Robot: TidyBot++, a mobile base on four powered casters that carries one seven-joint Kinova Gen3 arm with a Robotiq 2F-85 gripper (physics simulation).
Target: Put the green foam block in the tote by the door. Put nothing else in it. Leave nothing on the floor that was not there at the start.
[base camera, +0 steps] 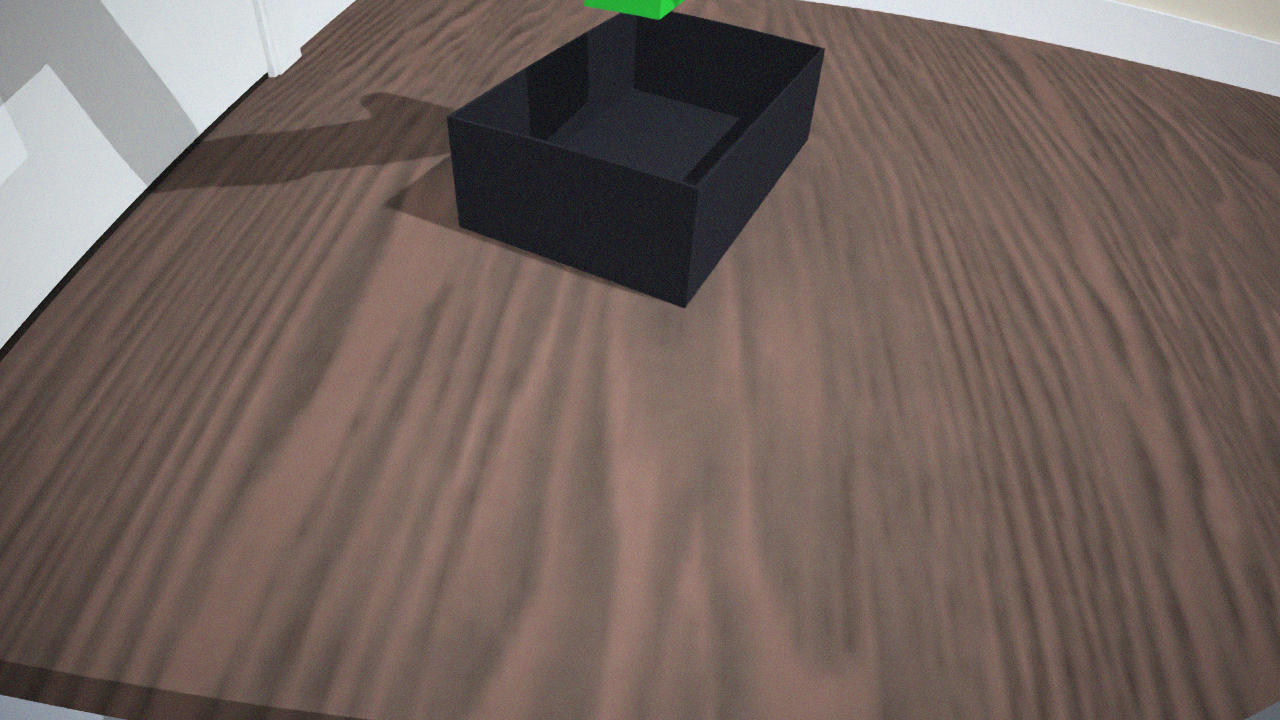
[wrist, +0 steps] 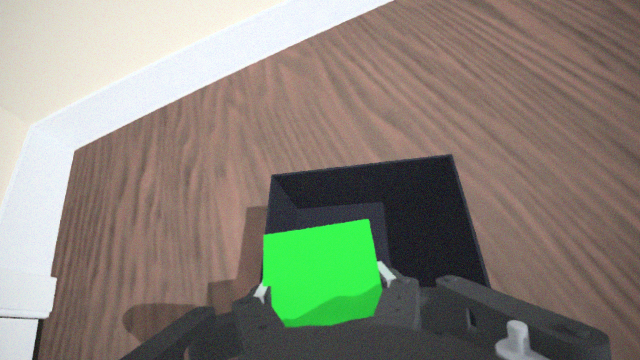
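Note:
I can see my gripper here, and a green foam block as well. The pictures also show me a black tote, along with a white door.

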